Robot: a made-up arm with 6 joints.
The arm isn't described. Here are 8 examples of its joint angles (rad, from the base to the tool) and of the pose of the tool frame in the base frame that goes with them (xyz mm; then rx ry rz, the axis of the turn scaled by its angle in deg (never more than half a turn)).
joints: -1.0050 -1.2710 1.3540 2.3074 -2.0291 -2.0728
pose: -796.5 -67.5 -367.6 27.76 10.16 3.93
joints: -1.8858 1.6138 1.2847 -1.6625 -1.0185 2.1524
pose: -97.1 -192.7 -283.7 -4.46 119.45 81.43
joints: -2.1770 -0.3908 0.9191 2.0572 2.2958 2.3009
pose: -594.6 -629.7 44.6 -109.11 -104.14 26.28
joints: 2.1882 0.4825 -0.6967 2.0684 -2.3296 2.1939
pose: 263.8 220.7 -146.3 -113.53 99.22 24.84
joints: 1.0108 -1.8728 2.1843 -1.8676 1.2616 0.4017
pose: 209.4 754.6 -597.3 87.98 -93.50 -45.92
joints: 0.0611 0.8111 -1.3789 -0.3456 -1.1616 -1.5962
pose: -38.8 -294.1 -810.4 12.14 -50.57 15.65
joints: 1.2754 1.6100 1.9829 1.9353 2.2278 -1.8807
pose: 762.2 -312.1 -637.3 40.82 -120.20 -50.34
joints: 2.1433 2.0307 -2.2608 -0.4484 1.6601 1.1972
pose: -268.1 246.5 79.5 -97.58 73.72 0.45
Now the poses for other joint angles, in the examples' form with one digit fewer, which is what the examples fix.
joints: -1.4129 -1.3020 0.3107 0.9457 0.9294 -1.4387
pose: 50 368 -278 47.4 -117.2 88.7
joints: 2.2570 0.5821 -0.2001 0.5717 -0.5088 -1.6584
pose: 287 110 -777 -38.1 -13.9 -145.7
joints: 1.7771 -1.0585 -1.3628 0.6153 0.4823 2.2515
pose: 171 -440 87 -80.4 -28.9 105.6
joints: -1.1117 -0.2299 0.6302 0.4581 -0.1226 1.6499
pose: 144 168 -79 -39.6 111.5 85.7
